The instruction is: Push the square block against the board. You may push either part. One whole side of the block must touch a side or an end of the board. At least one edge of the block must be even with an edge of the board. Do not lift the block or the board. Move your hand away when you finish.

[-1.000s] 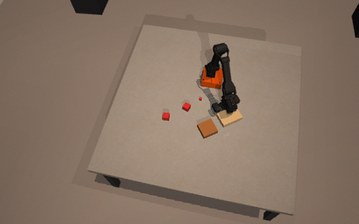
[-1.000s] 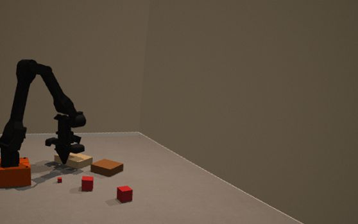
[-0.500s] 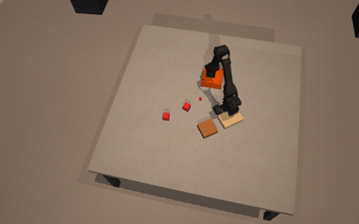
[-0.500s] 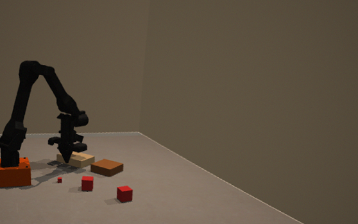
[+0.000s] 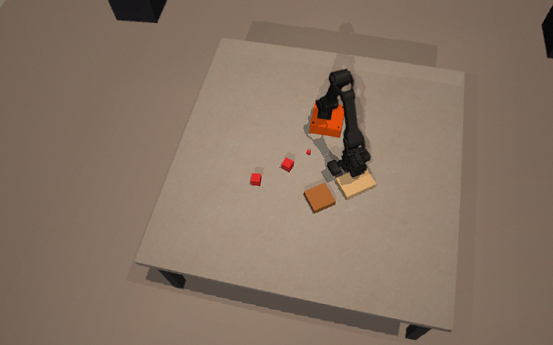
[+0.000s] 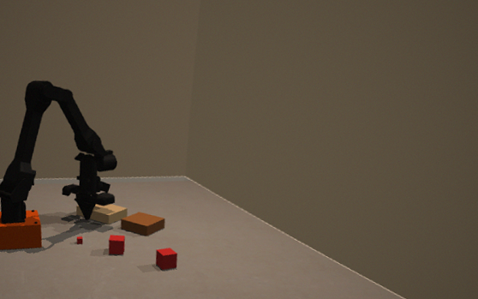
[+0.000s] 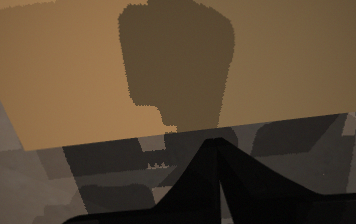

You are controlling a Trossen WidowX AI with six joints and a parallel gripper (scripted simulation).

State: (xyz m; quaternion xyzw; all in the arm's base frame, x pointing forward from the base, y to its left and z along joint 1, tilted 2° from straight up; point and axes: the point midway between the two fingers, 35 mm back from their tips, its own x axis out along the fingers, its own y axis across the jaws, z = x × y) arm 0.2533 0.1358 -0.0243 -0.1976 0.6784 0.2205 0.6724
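The board is 60 mm ahead of my gripper tip, 40 mm to the left of it and 10 mm above it. From my gripper tip the other things lie so: square block (160 mm ahead, 100 mm to the right, 10 mm above); red cube (70 mm behind, 180 mm to the right).
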